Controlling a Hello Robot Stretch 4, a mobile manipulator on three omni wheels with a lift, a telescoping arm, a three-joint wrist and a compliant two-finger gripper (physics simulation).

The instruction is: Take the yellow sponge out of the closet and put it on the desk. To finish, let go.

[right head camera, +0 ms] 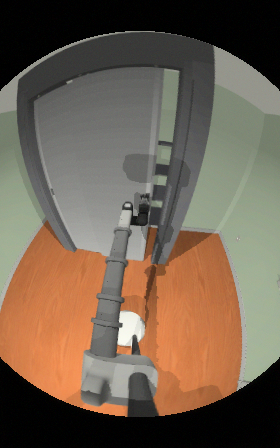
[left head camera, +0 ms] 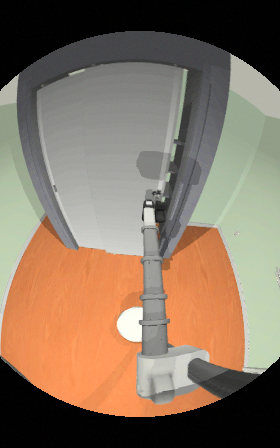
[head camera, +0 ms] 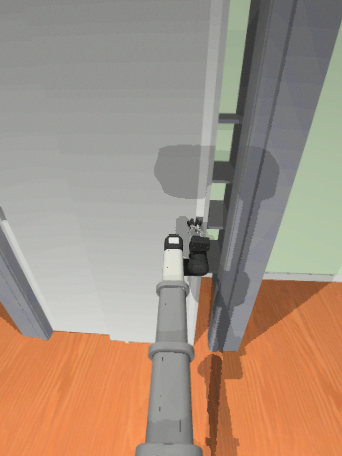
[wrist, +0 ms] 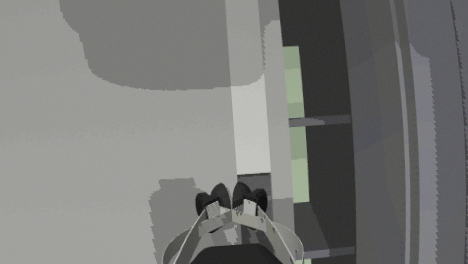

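Seen in the pictures: gripper, fingertip midpoint: (right head camera: 144, 194) (left head camera: 155, 191) (head camera: 194, 220) (wrist: 231, 197); robot's base, origin of the base link: (right head camera: 125, 327) (left head camera: 135, 323).
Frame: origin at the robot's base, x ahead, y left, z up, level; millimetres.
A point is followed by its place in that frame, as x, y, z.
Note:
The closet's grey door (head camera: 100, 175) @(948, 309, 1234) (left head camera: 95, 150) @(950, 372, 1348) (right head camera: 90, 130) @(948, 307, 1539) (wrist: 125, 145) @(938, 14, 1089) stands partly open, with a narrow upright gap at its right edge. Through the gap, dark shelves show, one of them (head camera: 222, 171) @(1392, -289, 1116) (wrist: 320, 121) @(1239, -295, 1104) above the gripper's height. My gripper (head camera: 194, 221) @(935, -89, 1031) (left head camera: 156, 193) @(935, -89, 1031) (right head camera: 145, 197) @(935, -89, 1031) (wrist: 231, 197) @(935, -89, 1031) is shut, its black pads close together with no object visible between them. It is at the light strip along the door's right edge, left of the gap. Whether the pads touch the door cannot be told. The yellow sponge and the desk do not show.
The closet's right frame post (head camera: 280, 150) @(905, -384, 1351) (left head camera: 210, 135) @(905, -392, 1561) (right head camera: 192, 135) @(907, -363, 1539) (wrist: 380, 150) @(954, -259, 1063) stands close to the right of the gap. A left post (head camera: 22, 295) @(942, 935, 472) bounds the door. A round white thing (left head camera: 130, 324) @(-4, 63, 187) (right head camera: 131, 327) @(15, -68, 187) is low beside the arm. Green wall (head camera: 310, 215) @(1617, -1102, 697) lies to the right.

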